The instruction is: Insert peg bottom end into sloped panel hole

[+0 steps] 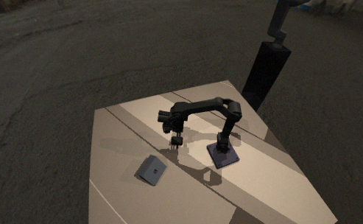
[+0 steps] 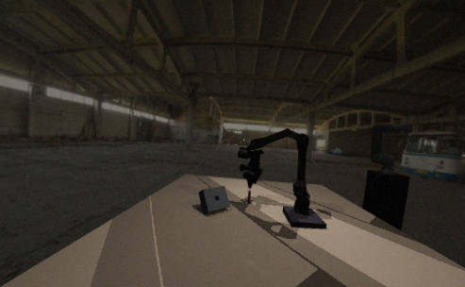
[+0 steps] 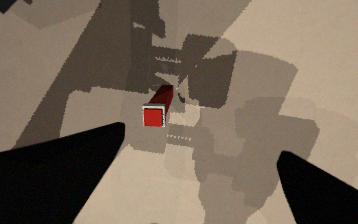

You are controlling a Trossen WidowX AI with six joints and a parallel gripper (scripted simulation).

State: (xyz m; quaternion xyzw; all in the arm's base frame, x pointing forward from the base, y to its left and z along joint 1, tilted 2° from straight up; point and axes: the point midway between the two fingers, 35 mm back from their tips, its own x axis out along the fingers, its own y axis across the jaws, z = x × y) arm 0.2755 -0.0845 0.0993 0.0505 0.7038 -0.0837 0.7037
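Now: gripper tip 1 cm short of the red square peg, 3 cm to the right of it and 4 cm above it. From my gripper tip the other things lie so: panel (17 cm ahead, 18 cm to the left, 4 cm below).
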